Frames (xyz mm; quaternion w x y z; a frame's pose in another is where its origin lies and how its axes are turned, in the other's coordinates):
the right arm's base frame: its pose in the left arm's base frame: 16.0 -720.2 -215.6 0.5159 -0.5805 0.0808 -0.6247
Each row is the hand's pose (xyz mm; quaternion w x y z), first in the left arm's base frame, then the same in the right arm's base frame.
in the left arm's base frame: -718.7 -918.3 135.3 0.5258 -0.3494 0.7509 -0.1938
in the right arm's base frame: 219.9 -560.2 -583.0 0.6559 -0.3285 0.2392 0.6362
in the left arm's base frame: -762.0 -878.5 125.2 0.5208 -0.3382 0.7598 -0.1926
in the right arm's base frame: 175.1 -595.1 -601.4 0.6467 -0.3313 0.2504 0.6397
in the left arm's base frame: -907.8 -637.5 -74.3 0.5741 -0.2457 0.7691 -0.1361
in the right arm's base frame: -161.0 -645.3 -661.7 0.5860 -0.2630 0.2759 0.7151
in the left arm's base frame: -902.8 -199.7 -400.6 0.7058 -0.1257 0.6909 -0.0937
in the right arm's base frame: -692.7 -613.2 -541.7 0.5515 -0.0792 0.2753 0.7835
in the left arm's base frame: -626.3 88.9 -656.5 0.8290 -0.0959 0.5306 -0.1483
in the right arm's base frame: -1013.1 -413.0 -254.4 0.6189 0.1123 0.2329 0.7417
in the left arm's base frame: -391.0 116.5 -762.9 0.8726 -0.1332 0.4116 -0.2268
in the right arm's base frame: -1053.2 -221.4 -83.7 0.7025 0.1990 0.1903 0.6563
